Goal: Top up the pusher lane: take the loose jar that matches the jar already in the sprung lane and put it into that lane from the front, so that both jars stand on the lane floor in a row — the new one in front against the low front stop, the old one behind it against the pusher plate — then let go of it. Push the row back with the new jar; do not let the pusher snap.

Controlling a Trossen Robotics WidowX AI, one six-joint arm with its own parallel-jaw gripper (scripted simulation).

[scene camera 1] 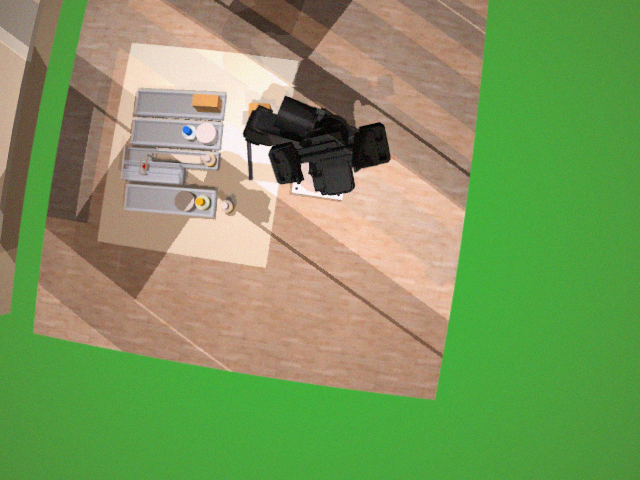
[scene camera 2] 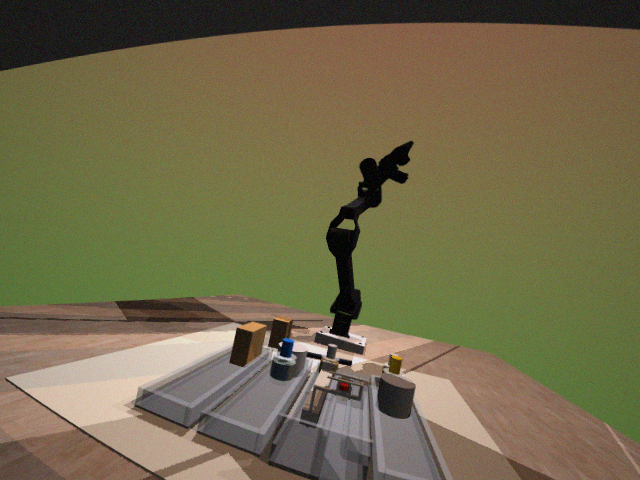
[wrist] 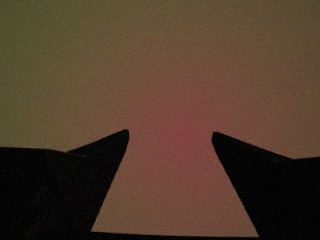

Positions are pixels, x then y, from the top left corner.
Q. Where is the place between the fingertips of my gripper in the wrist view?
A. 170,135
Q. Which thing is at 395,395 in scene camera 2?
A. A pale cylinder.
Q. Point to a sprung lane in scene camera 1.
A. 159,172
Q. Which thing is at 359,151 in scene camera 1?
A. My gripper.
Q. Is my gripper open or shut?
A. Open.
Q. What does my gripper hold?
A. Nothing.
